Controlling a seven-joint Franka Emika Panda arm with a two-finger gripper.
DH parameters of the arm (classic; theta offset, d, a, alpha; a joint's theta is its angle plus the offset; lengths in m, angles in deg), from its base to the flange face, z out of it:
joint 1: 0 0.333 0 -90
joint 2: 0 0 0 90
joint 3: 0 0.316 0.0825 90
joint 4: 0 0 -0.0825 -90
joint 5: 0 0.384 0 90
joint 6: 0 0 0.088 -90
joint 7: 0 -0.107 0 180
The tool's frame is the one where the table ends.
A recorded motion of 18 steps. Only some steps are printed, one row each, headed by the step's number.
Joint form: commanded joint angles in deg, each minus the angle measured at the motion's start. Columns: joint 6, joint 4, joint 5, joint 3, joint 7, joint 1, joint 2.
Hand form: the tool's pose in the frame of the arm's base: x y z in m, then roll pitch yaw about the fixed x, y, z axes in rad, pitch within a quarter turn. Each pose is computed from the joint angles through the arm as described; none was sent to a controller.
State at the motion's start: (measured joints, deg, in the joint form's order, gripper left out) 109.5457 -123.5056 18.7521 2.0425 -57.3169 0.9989 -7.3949
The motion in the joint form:
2: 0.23 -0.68 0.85 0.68 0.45 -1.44 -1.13
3: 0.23 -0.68 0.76 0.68 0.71 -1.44 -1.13
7: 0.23 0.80 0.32 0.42 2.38 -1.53 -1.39
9: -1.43 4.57 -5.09 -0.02 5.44 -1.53 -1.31
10: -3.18 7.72 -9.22 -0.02 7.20 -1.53 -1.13
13: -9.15 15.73 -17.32 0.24 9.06 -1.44 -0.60
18: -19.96 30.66 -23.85 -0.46 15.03 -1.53 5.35
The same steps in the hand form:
2: 0.4936 0.0441 0.4538 -3.0768 0.3184 -1.0765
3: 0.4936 0.0440 0.4538 -3.0759 0.3168 -1.0713
7: 0.4983 0.0406 0.4679 -3.0417 0.2946 -1.0359
9: 0.5067 0.0314 0.4941 -3.0411 0.1993 -0.9485
10: 0.5121 0.0270 0.5151 -3.0574 0.1301 -0.8918
13: 0.5190 0.0200 0.5674 -3.1210 0.0072 -0.8148
18: 0.5421 0.0007 0.6205 3.0607 -0.0448 -0.7176

